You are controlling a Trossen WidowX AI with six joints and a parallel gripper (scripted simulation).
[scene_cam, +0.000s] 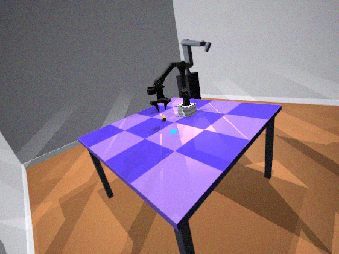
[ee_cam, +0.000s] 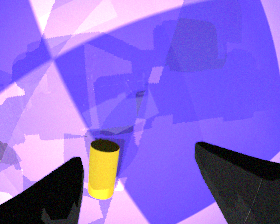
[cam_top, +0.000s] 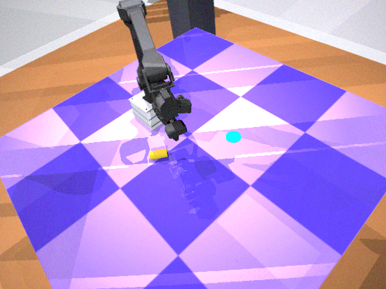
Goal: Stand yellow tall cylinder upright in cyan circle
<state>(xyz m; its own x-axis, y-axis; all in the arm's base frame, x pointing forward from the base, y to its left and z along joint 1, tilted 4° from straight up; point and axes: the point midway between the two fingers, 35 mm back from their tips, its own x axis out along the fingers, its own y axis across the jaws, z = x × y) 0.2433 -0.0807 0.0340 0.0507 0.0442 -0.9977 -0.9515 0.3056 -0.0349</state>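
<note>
Right now my gripper tip is 10 cm above the yellow cylinder, 6 cm to the left of it and 5 cm past it. Also, from my gripper tip: cyan circle (21 cm to the left, 12 cm below, 9 cm ahead).
</note>
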